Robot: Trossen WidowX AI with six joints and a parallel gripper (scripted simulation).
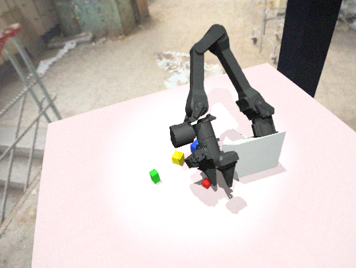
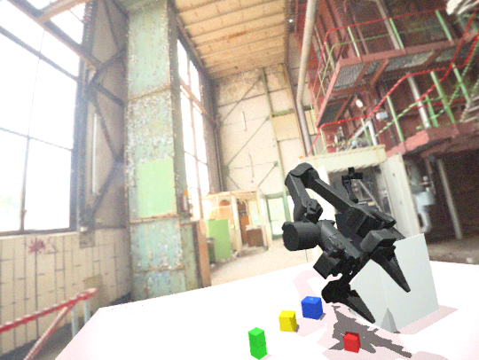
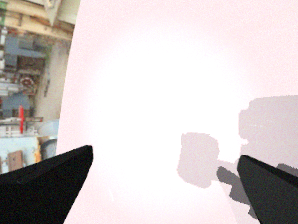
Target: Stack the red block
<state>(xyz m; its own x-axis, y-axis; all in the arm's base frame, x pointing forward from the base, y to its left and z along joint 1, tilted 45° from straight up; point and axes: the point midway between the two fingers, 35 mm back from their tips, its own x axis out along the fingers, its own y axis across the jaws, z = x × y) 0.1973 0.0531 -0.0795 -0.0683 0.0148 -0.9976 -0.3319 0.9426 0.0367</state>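
Now: gripper tip 90 mm above the red block, 80 mm to the left of it and 30 mm short of it. From my gripper tip the other things lie so: blue block 250 mm to the right, 80 mm below, 20 mm ahead; then small purple block 540 mm ahead, 360 mm to the left, 80 mm below; then yellow block 220 mm to the right, 100 mm ahead, 80 mm below.
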